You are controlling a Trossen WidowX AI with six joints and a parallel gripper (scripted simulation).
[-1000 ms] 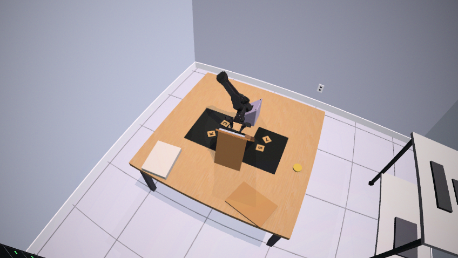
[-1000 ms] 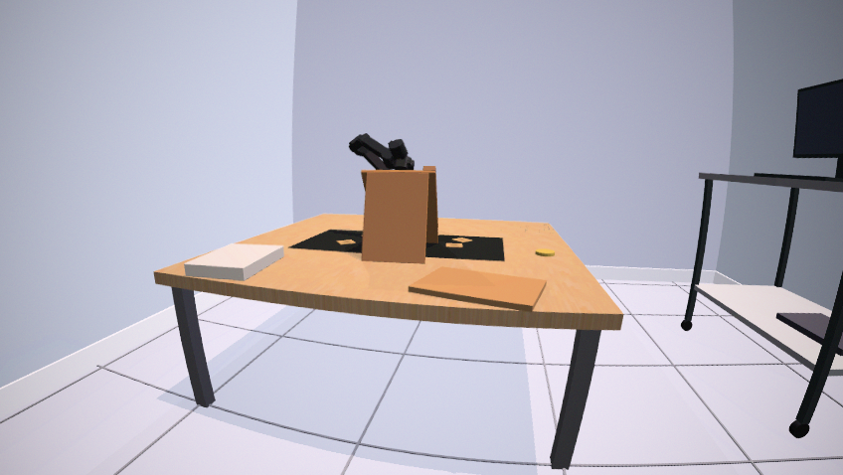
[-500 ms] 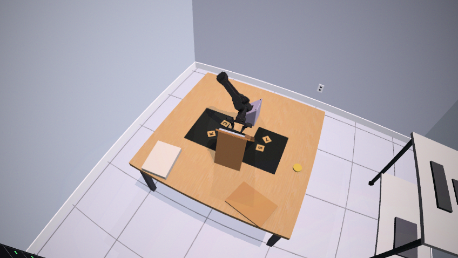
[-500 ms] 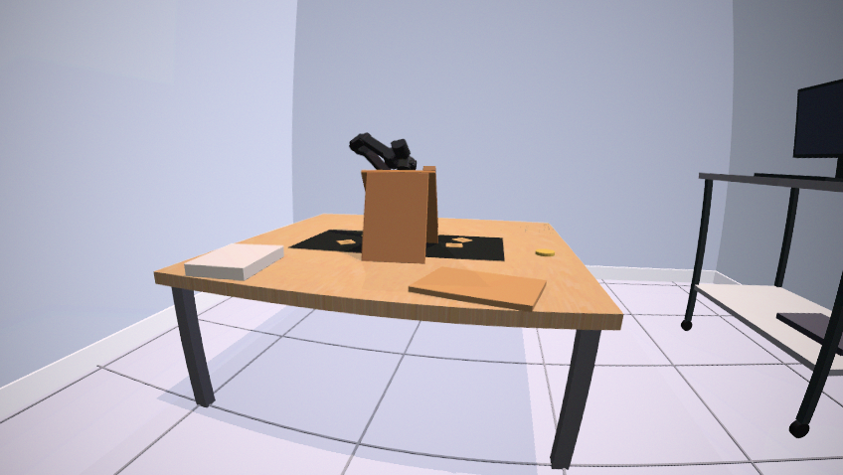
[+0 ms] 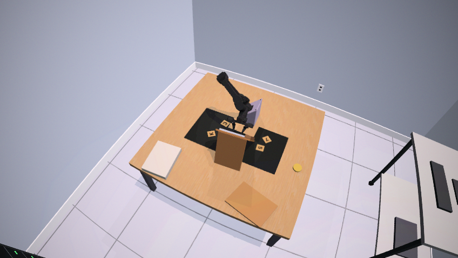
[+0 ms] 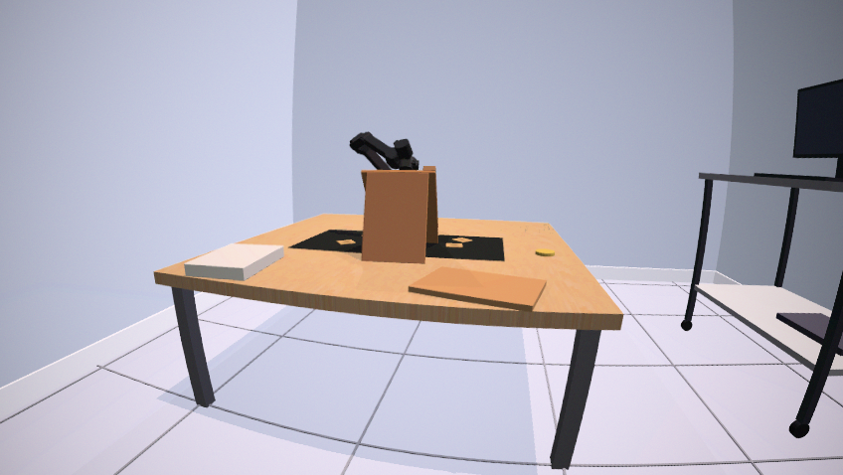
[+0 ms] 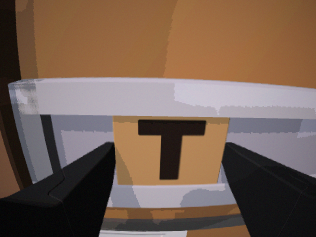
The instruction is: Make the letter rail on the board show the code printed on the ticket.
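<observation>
My gripper tip is now 60 mm past the white ticket, 20 mm to the right of it and 80 mm above it. Round my gripper tip: thin panel: 400 mm ahead, 250 mm to the left, 170 mm below; white slab: 300 mm ahead, 480 mm to the right, 160 mm below.
</observation>
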